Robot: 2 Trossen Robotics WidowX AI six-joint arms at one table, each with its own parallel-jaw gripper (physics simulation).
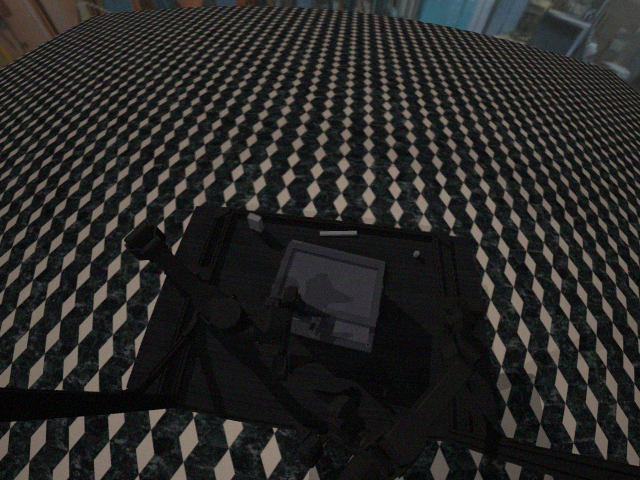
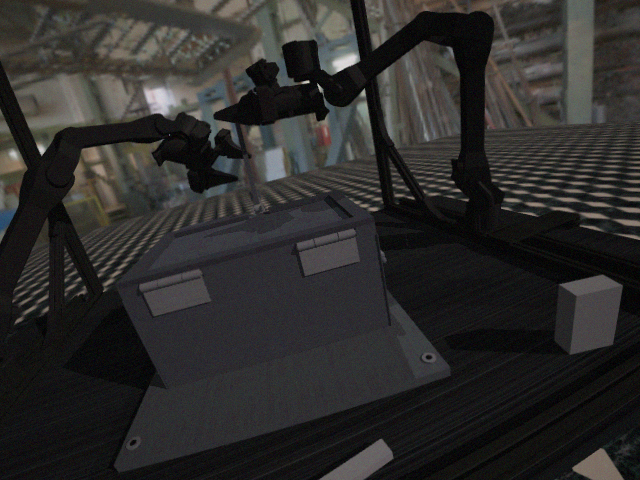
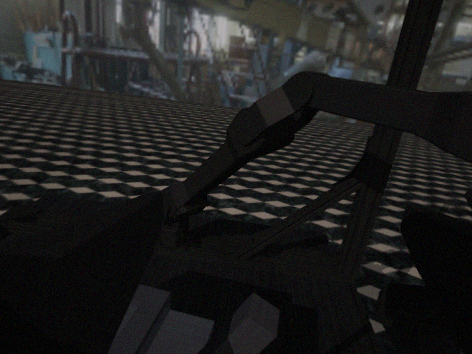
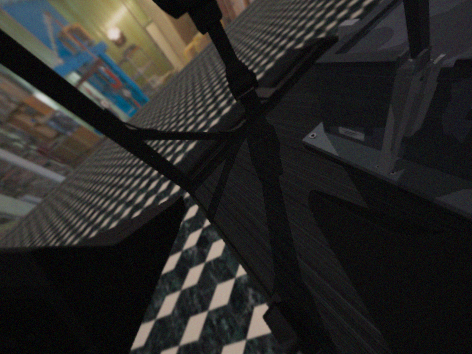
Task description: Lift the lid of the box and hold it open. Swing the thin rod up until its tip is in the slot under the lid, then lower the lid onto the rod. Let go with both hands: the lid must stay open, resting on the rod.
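Observation:
The grey box stands on its flat base plate. Its lid is down, and two pale hinges show on the near wall. A thin dark rod seems to lie along the box's right side; I cannot make it out well. My left gripper is open and points sideways, high above the lid. My right gripper is open and hangs above the far edge of the lid. Neither touches the box.
A black frame post with struts rises behind the box. A small white bar and a pale block lie on the dark table top. Checkered floor surrounds the table.

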